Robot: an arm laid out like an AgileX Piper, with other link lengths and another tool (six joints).
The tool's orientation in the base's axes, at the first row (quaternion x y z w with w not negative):
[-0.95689, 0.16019, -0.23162, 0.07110]
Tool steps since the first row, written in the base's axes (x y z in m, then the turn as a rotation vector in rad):
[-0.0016, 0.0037, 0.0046, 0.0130, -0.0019, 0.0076]
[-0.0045, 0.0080, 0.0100, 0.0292, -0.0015, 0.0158]
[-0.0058, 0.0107, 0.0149, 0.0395, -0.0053, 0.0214]
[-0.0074, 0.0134, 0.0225, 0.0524, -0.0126, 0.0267]
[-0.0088, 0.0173, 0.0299, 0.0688, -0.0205, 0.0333]
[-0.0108, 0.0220, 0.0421, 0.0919, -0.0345, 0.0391]
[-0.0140, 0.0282, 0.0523, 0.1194, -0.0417, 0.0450]
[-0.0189, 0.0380, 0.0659, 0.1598, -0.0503, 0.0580]
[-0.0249, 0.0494, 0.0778, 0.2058, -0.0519, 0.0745]
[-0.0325, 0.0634, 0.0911, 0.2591, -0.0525, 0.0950]
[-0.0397, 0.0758, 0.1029, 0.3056, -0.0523, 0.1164]
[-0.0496, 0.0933, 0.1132, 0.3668, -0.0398, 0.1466]
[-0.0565, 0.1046, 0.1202, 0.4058, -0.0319, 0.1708]
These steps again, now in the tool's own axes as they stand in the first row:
[-0.0007, -0.0040, -0.0046, 0.0148, -0.0034, -0.0008]
[-0.0023, -0.0084, -0.0104, 0.0317, -0.0099, -0.0004]
[-0.0022, -0.0116, -0.0152, 0.0440, -0.0103, -0.0008]
[-0.0013, -0.0153, -0.0225, 0.0596, -0.0081, 0.0001]
[-0.0007, -0.0201, -0.0294, 0.0788, -0.0066, 0.0014]
[0.0011, -0.0265, -0.0408, 0.1055, -0.0010, 0.0062]
[0.0006, -0.0336, -0.0509, 0.1335, -0.0030, 0.0133]
[-0.0011, -0.0444, -0.0646, 0.1759, -0.0087, 0.0202]
[-0.0050, -0.0559, -0.0772, 0.2221, -0.0233, 0.0269]
[-0.0106, -0.0698, -0.0916, 0.2758, -0.0416, 0.0337]
[-0.0159, -0.0819, -0.1046, 0.3238, -0.0590, 0.0365]
[-0.0258, -0.0978, -0.1173, 0.3838, -0.0938, 0.0391]
[-0.0325, -0.1080, -0.1259, 0.4241, -0.1170, 0.0364]

